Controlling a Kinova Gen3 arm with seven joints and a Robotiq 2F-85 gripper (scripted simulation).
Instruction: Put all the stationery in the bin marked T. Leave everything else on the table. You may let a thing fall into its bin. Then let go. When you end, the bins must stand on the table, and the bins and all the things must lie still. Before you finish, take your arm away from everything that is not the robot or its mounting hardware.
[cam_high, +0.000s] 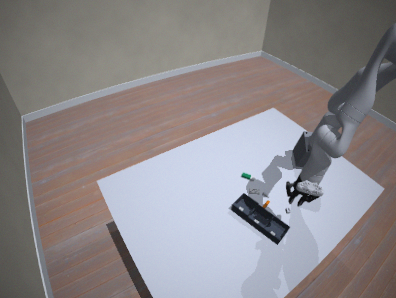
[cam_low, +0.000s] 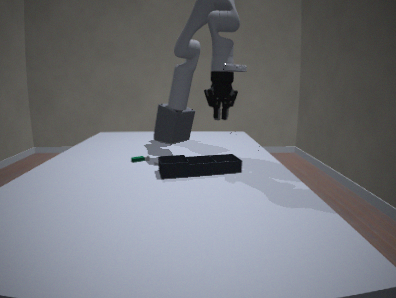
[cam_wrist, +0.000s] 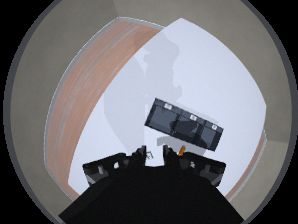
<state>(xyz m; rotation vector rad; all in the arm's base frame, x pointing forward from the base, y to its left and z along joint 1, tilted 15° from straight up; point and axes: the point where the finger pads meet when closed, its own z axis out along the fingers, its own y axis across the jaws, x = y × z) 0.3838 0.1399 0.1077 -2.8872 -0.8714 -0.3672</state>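
Now: hand 70 mm past the tiny pale thing, 30 mm to the left of it and 160 mm above it. Round my hand: small orange thing (10 mm behind, 110 mm to the right, 170 mm below); long black bin (80 mm ahead, 70 mm to the right, 150 mm below); thin grey stick (40 mm behind, 160 mm to the right, 170 mm below).
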